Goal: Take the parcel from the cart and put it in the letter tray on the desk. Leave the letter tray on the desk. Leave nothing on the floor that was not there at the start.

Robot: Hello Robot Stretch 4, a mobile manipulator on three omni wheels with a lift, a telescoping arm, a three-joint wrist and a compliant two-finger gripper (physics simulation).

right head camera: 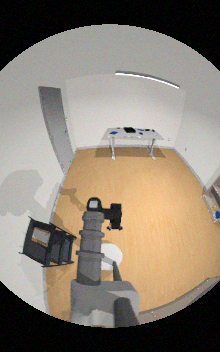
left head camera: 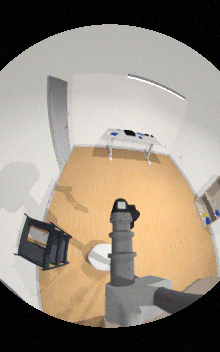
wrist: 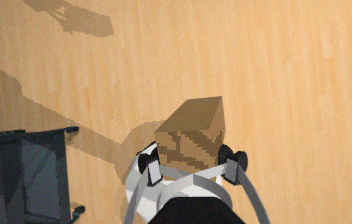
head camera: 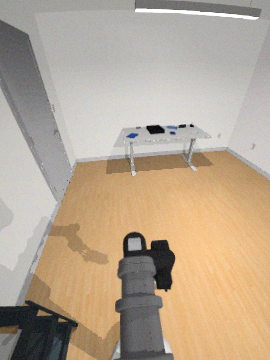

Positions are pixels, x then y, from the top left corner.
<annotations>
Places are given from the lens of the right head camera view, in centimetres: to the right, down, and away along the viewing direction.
dark cart (right head camera: 58, 249): -61, 88, 77
grey door (right head camera: 50, 99): -116, -150, 117
The marked spots on the dark cart and the grey door are 248 cm apart.
</annotations>
